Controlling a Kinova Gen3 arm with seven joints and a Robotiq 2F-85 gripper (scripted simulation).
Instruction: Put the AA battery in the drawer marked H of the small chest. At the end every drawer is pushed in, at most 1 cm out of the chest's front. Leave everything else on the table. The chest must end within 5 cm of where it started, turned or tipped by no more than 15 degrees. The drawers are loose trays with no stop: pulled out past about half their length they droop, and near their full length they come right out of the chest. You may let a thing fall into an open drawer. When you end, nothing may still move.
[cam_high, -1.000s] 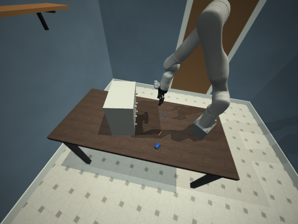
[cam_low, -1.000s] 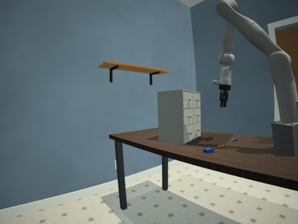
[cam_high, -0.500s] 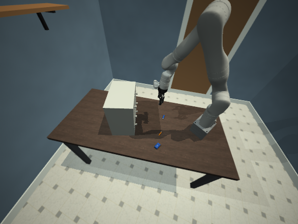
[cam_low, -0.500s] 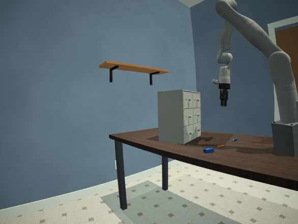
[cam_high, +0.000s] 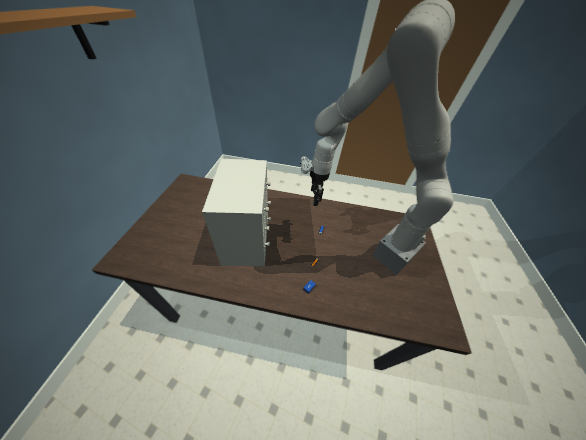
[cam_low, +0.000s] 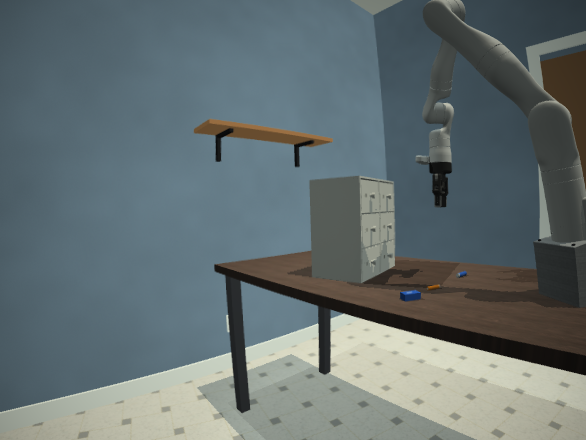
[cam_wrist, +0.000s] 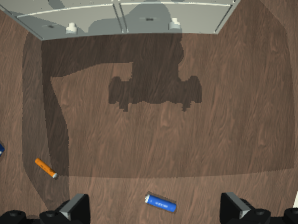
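Right now my hand is 29 cm short of the drawer marked H, 20 cm above it and 2 cm to the right of it. Also, from my hand: blue block 29 cm to the left, 23 cm below, 4 cm behind; orange AA battery 23 cm below, 18 cm to the left, 5 cm behind.
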